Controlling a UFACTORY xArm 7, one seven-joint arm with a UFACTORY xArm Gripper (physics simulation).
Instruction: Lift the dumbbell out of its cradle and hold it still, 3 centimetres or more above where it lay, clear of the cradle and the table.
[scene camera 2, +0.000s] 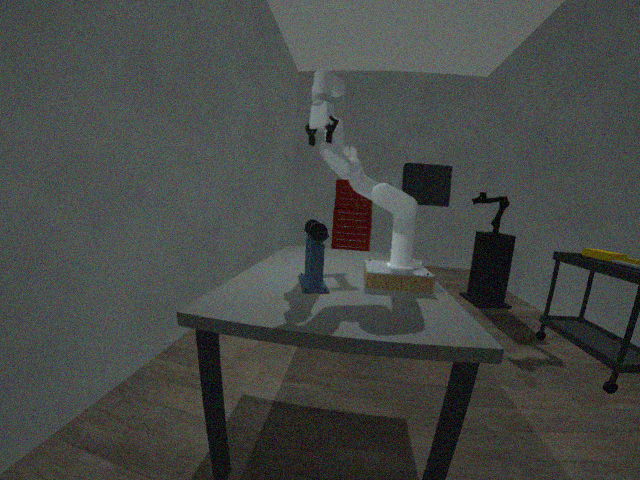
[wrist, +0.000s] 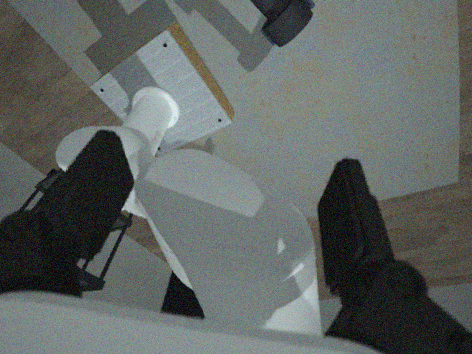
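Where they show: gripper, fingertip midpoint: (scene camera 2: 319, 144) (wrist: 225, 169); arm's base at its link origin: (scene camera 2: 400, 267) (wrist: 156, 108).
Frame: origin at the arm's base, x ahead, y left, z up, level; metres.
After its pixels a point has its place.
Observation:
The dark dumbbell (scene camera 2: 318, 231) {y 0.202, x 0.369, z 0.163 m} lies across the top of the tall blue cradle (scene camera 2: 314, 260) {y 0.201, x 0.378, z 0.055 m}, which stands on the grey table (scene camera 2: 232, 304) {y 0.375, x 0.622, z -0.066 m} (wrist: 390, 110) {y -0.366, x 0.511, z -0.066 m}. One end of the dumbbell (wrist: 290, 24) {y 0.029, x 0.408, z 0.193 m} shows at the top edge of the wrist view, its other end cut off. My black gripper (scene camera 2: 320, 143) {y 0.071, x 0.388, z 0.502 m} (wrist: 225, 169) {y 0.071, x 0.388, z 0.502 m} is open and empty, with its fingers wide apart. It is high above the dumbbell and the cradle in the scene view. The white arm shows between and behind the fingers in the wrist view.
The arm's base block (scene camera 2: 399, 282) {y 0.136, x 0.037, z -0.031 m} (wrist: 192, 95) {y -0.028, x 0.109, z -0.002 m} stands on the table, right of the cradle in the scene view. A red panel (scene camera 2: 351, 222) is behind the table. A black pedestal (scene camera 2: 491, 268) with a small arm and a dark cart (scene camera 2: 568, 257) stand at the right.

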